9 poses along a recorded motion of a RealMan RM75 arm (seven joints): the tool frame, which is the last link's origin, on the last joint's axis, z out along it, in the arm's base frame.
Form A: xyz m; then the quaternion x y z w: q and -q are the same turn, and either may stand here.
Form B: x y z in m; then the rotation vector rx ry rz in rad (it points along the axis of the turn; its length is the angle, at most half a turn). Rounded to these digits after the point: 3 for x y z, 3 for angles.
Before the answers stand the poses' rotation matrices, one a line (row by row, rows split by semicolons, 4 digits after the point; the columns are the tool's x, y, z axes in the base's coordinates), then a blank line. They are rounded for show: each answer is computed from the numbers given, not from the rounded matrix.
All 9 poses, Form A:
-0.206, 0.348, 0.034, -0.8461, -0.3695, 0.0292, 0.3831
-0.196, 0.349, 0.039, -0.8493, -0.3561, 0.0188, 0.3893
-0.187, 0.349, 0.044, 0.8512, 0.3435, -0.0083, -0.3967
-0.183, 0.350, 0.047, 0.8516, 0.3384, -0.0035, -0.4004
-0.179, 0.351, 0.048, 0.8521, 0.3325, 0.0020, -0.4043
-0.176, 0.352, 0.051, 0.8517, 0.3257, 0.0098, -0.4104
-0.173, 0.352, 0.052, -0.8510, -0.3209, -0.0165, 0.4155
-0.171, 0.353, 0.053, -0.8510, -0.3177, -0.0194, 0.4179
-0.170, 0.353, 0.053, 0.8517, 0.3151, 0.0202, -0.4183
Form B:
0.7252 0.6029 -0.3325; 0.6476 -0.4334 0.6267; 0.2337 -0.6698 -0.7048
0.7457 0.5902 -0.3092; 0.6195 -0.4433 0.6479; 0.2453 -0.6746 -0.6962
0.7639 0.5782 -0.2867; 0.5914 -0.4493 0.6697; 0.2584 -0.6811 -0.6851
0.7710 0.5735 -0.2769; 0.5791 -0.4504 0.6795; 0.2650 -0.6843 -0.6794
0.7789 0.5682 -0.2654; 0.5650 -0.4520 0.6903; 0.2722 -0.6876 -0.6731
0.7876 0.5628 -0.2506; 0.5468 -0.4510 0.7055; 0.2840 -0.6927 -0.6630
0.7935 0.5598 -0.2386; 0.5324 -0.4488 0.7177; 0.2947 -0.6965 -0.6542
0.7974 0.5569 -0.2325; 0.5244 -0.4489 0.7235; 0.2985 -0.6988 -0.6500
0.8006 0.5536 -0.2292; 0.5198 -0.4515 0.7252; 0.2980 -0.6998 -0.6493

-0.206, 0.348, 0.034, -2.157, -0.942, 0.074
-0.196, 0.349, 0.039, -2.159, -0.905, 0.048
-0.187, 0.349, 0.044, -2.157, -0.870, 0.021
-0.183, 0.350, 0.047, -2.154, -0.856, 0.009
-0.179, 0.351, 0.048, -2.151, -0.839, -0.005
-0.176, 0.352, 0.051, -2.144, -0.820, -0.025
-0.173, 0.352, 0.052, -2.137, -0.806, -0.041
-0.171, 0.353, 0.053, -2.135, -0.797, -0.049
-0.170, 0.353, 0.053, -2.136, -0.790, -0.051

